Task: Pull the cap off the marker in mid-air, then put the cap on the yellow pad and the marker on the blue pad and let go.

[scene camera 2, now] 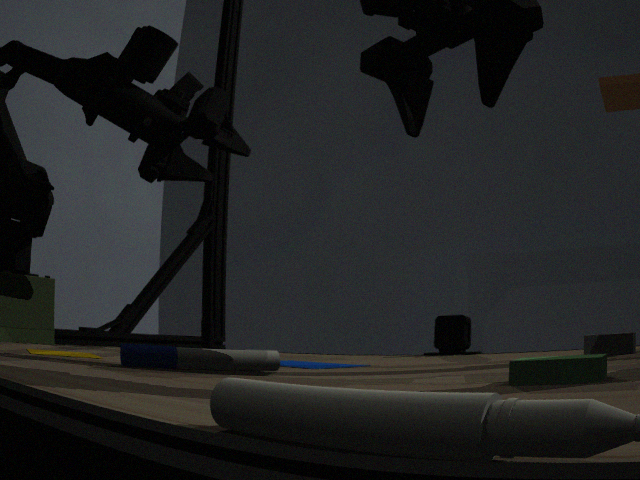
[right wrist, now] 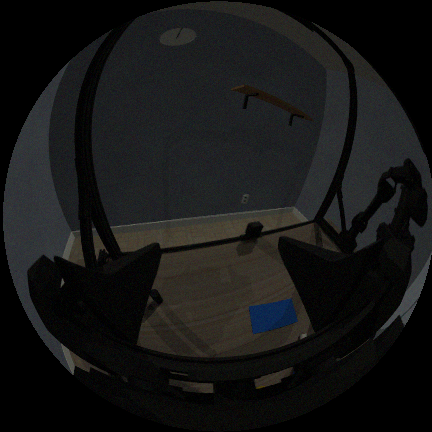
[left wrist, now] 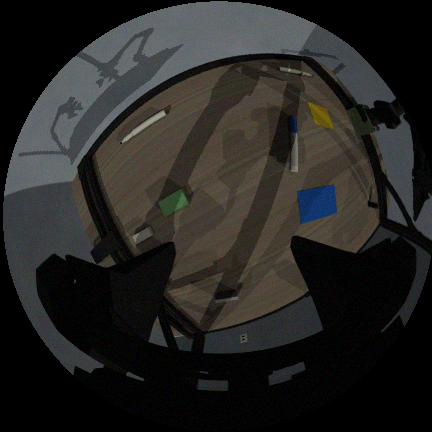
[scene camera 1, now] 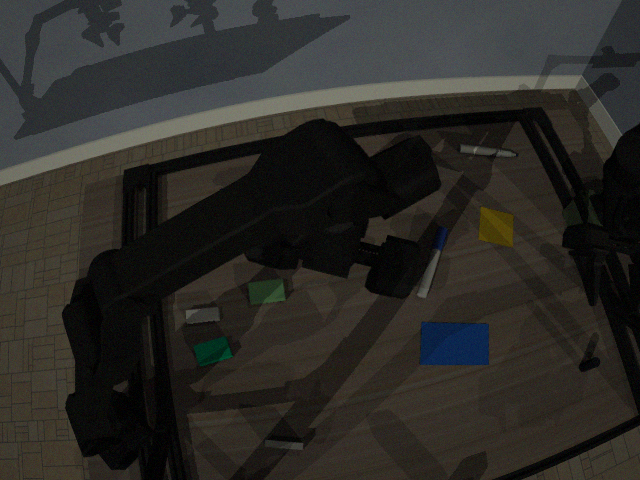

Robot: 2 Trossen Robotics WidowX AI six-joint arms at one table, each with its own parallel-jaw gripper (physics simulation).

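Where they show: left gripper, fingertip midpoint: (scene camera 2: 448, 121) (left wrist: 234, 245) (scene camera 1: 331, 273); right gripper, fingertip midpoint: (scene camera 2: 230, 166) (right wrist: 219, 246) (scene camera 1: 614, 308); left arm's base, origin of the base link: (right wrist: 350, 235) (scene camera 1: 111, 429); right arm's base, origin of the base link: (scene camera 2: 11, 275) (left wrist: 370, 117).
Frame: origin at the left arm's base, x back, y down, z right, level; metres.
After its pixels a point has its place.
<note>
The marker lies on the table, its white body (scene camera 1: 429, 273) {x -0.574, y 0.036, z 0.204 m} (scene camera 2: 232, 360) {x -0.574, y 0.045, z 0.194 m} (left wrist: 294, 152) {x -0.573, y 0.036, z 0.202 m} joined to its blue cap (scene camera 1: 440, 238) {x -0.643, y 0.035, z 0.180 m} (scene camera 2: 149, 356) {x -0.642, y 0.044, z 0.170 m} (left wrist: 293, 123) {x -0.643, y 0.035, z 0.179 m}. The yellow pad (scene camera 1: 496, 227) {x -0.753, y 0.053, z 0.256 m} (scene camera 2: 62, 353) {x -0.754, y 0.053, z 0.253 m} (left wrist: 320, 116) {x -0.747, y 0.053, z 0.255 m} lies beyond the cap end. The blue pad (scene camera 1: 454, 343) {x -0.507, y 0.053, z 0.317 m} (scene camera 2: 320, 364) {x -0.488, y 0.053, z 0.313 m} (left wrist: 317, 204) {x -0.501, y 0.053, z 0.316 m} (right wrist: 273, 316) {x -0.513, y 0.053, z 0.320 m} lies off the white end. My left gripper (scene camera 2: 452, 120) {x -0.406, y -0.146, z 0.122 m} (left wrist: 234, 245) {x -0.406, y -0.146, z 0.122 m} is open and empty, high above the table. My right gripper (scene camera 2: 230, 166) {x -0.596, y -0.197, z 0.468 m} (right wrist: 219, 246) {x -0.596, y -0.197, z 0.468 m} is open and empty in the air, at the right edge of scene camera 1.
A white pen (scene camera 1: 485, 150) {x -0.892, y 0.036, z 0.145 m} (left wrist: 295, 71) {x -0.891, y 0.040, z 0.147 m} lies near the back rail; another white pen (scene camera 2: 361, 413) {x -0.524, y 0.041, z -0.152 m} (left wrist: 145, 126) {x -0.513, y 0.043, z -0.136 m} lies farther along it. A light green block (scene camera 1: 266, 291) {x -0.369, y 0.039, z 0.013 m} (scene camera 2: 558, 369) {x -0.380, y 0.045, z -0.004 m} (left wrist: 173, 202) {x -0.372, y 0.039, z 0.014 m}, a white block (scene camera 1: 202, 315) {x -0.262, y 0.042, z -0.041 m} (left wrist: 143, 235) {x -0.267, y 0.042, z -0.036 m} and a darker green block (scene camera 1: 212, 351) {x -0.229, y 0.039, z 0.018 m} are at the left in scene camera 1.
</note>
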